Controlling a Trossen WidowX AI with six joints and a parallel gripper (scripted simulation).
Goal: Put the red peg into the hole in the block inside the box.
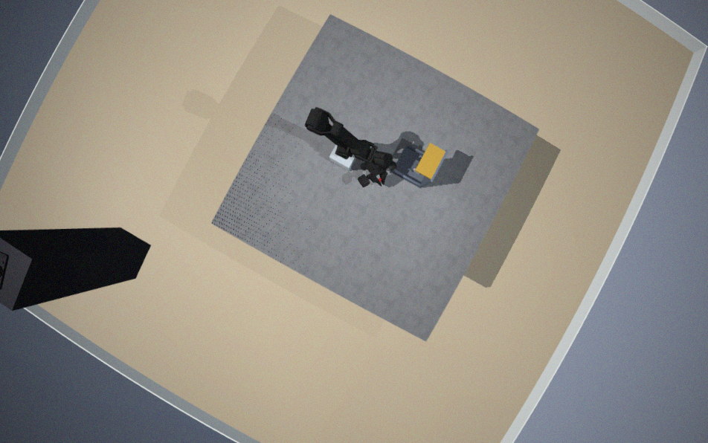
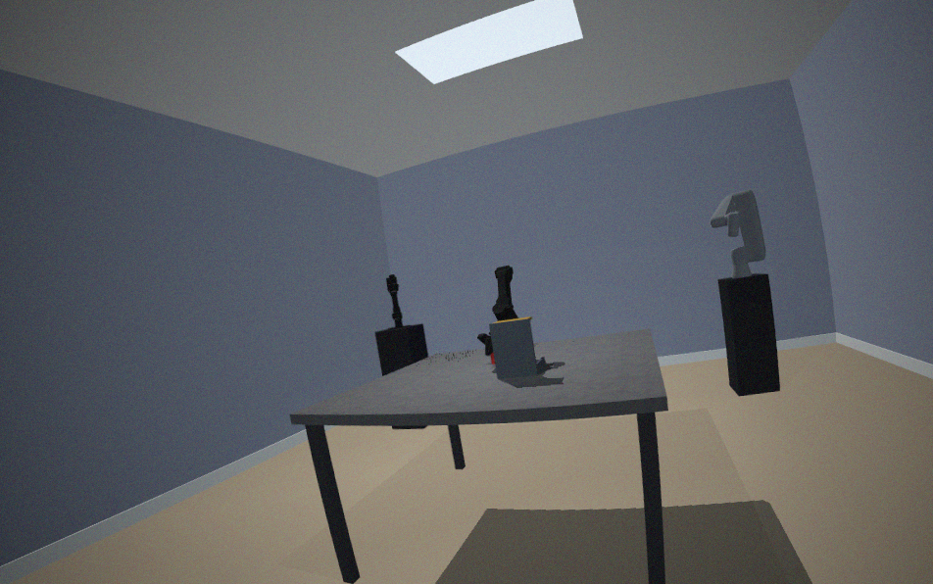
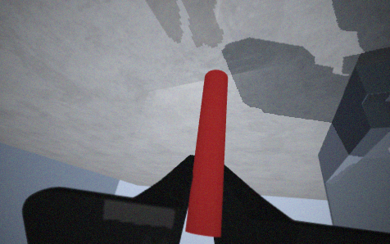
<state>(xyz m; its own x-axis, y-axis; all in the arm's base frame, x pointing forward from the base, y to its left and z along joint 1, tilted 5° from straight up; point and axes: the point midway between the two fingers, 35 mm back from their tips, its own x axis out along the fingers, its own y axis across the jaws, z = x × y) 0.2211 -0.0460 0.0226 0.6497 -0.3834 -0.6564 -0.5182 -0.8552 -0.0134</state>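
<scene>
My gripper tip is now 14 cm short of the orange roof, 17 cm to the right of it and 14 cm below it. Also, from my gripper tip: red peg: 2 cm behind, 1 cm to the left, 1 cm below.
</scene>
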